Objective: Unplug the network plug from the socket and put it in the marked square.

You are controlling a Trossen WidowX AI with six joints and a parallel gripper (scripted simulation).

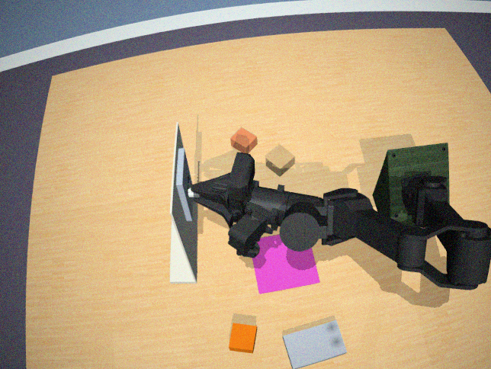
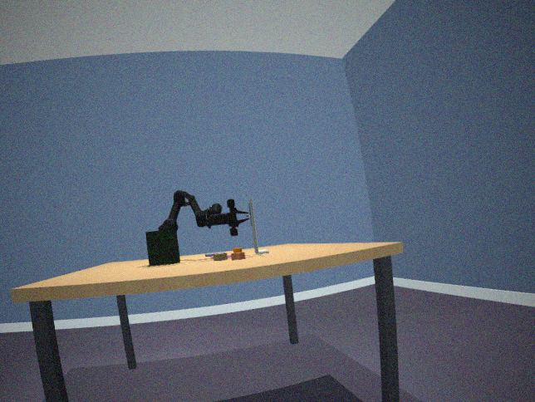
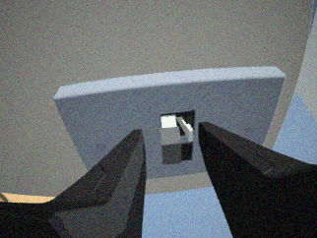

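The magenta marked square is 140 mm behind my gripper tip, 70 mm to the left of it and 190 mm below it. Round my gripper tip: grey panel: 20 mm ahead, 10 mm to the right, 70 mm below; network plug: 10 mm ahead; orange block: 30 mm behind, 220 mm to the left, 180 mm below.
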